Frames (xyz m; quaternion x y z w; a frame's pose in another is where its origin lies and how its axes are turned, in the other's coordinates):
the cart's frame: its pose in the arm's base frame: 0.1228 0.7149 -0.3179 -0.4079 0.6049 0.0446 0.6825
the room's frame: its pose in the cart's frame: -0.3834 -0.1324 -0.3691 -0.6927 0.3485 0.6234 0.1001
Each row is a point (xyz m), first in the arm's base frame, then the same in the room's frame.
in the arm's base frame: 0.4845 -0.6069 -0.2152
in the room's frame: 0.4860 0.1026 -1.3029
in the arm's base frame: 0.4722 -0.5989 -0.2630
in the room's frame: 0.4740 0.0545 -1.3092
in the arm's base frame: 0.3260 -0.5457 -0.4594
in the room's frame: 0.4603 -0.1902 -1.2571
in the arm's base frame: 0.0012 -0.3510 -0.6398
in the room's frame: 0.4349 -0.5133 -0.9909
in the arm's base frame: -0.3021 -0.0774 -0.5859
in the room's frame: 0.3951 -0.6246 -0.5961
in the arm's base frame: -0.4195 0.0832 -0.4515
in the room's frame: 0.3653 -0.5708 -0.3641
